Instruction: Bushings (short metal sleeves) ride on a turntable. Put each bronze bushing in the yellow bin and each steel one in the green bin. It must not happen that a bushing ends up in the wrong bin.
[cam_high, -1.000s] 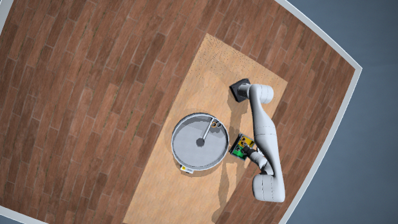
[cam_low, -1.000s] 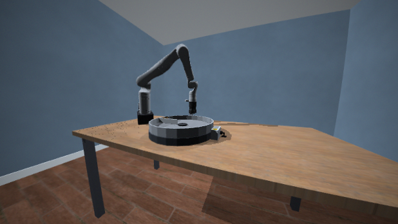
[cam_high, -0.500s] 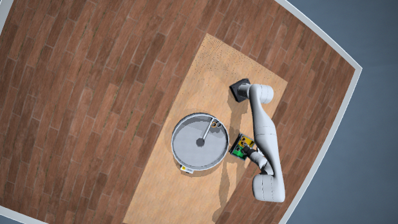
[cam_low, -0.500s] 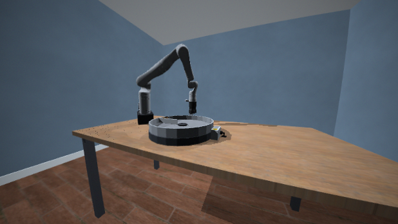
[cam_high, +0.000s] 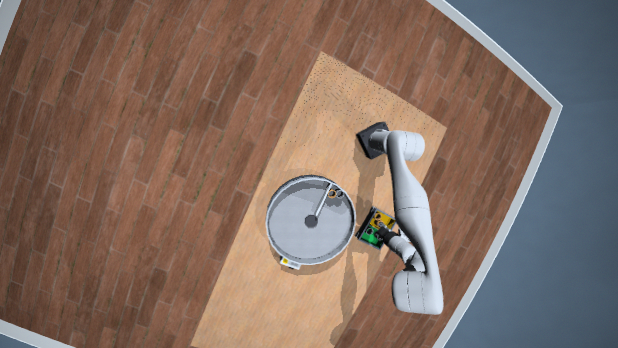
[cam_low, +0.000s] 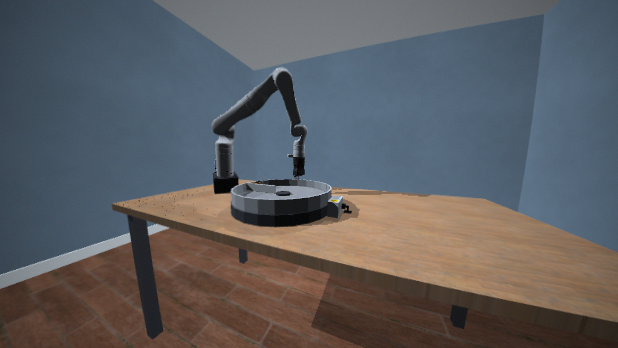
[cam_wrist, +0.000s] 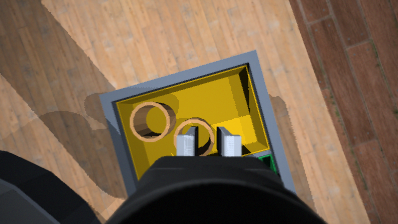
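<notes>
My hand is 2 cm short of the bin, 2 cm to the left of it and 2 cm above it. The rest, counted from my hand: turntable: 6 cm ahead, 38 cm to the right, 1 cm above.
</notes>
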